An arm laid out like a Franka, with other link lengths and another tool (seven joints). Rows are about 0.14 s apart.
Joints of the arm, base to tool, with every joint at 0 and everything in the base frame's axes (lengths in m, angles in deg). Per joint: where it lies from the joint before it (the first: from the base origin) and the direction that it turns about. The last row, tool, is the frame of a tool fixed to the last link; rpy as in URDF.
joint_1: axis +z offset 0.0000 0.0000 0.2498
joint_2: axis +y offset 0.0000 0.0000 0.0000
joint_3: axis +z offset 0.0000 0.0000 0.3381
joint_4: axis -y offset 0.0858 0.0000 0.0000
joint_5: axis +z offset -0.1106 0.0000 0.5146
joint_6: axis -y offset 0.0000 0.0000 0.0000
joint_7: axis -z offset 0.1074 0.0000 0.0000
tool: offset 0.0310 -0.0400 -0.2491 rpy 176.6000 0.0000 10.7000
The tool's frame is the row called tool.
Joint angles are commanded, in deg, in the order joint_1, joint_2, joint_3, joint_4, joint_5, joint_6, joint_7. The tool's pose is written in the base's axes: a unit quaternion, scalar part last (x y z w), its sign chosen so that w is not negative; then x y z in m. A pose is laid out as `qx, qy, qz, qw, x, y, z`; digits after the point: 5 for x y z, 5 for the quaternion.
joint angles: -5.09 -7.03 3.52 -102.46 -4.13 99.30 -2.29
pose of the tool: 0.99151, 0.10297, 0.03140, 0.07288, 0.72159, -0.07354, 0.42178
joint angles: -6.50 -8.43 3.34 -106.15 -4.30 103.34 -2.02
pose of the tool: 0.99206, 0.08858, 0.04532, 0.07697, 0.72003, -0.09348, 0.40684
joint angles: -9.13 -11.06 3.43 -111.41 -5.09 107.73 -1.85
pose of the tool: 0.99211, 0.06844, 0.05754, 0.08784, 0.70767, -0.12620, 0.38988
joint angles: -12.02 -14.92 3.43 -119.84 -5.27 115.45 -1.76
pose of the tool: 0.99089, 0.04674, 0.08186, 0.09615, 0.68947, -0.15853, 0.35822
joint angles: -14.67 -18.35 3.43 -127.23 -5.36 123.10 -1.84
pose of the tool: 0.98787, 0.02812, 0.11072, 0.10515, 0.67211, -0.18631, 0.33326
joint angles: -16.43 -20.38 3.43 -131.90 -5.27 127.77 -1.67
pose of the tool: 0.98583, 0.01319, 0.12648, 0.10944, 0.65807, -0.20362, 0.31502
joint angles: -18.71 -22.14 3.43 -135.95 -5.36 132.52 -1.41
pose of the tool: 0.98252, -0.00632, 0.14496, 0.11663, 0.64383, -0.22694, 0.30186
